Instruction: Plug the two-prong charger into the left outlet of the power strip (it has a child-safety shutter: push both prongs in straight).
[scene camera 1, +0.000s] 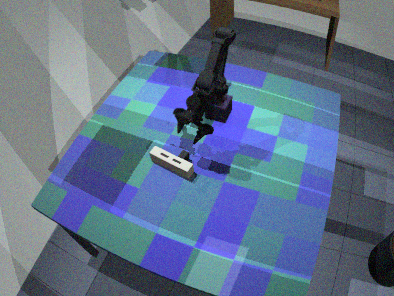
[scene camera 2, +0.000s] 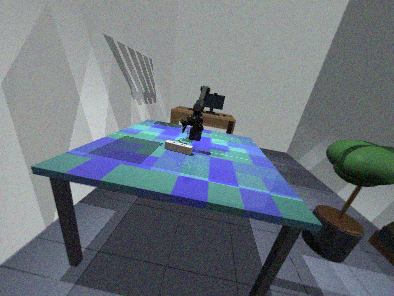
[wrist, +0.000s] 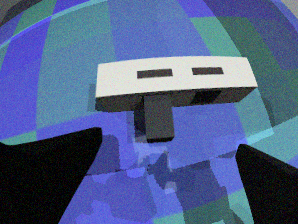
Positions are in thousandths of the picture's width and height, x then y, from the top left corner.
Labels:
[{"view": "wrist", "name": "my gripper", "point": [579, 645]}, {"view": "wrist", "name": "two-prong charger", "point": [532, 516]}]

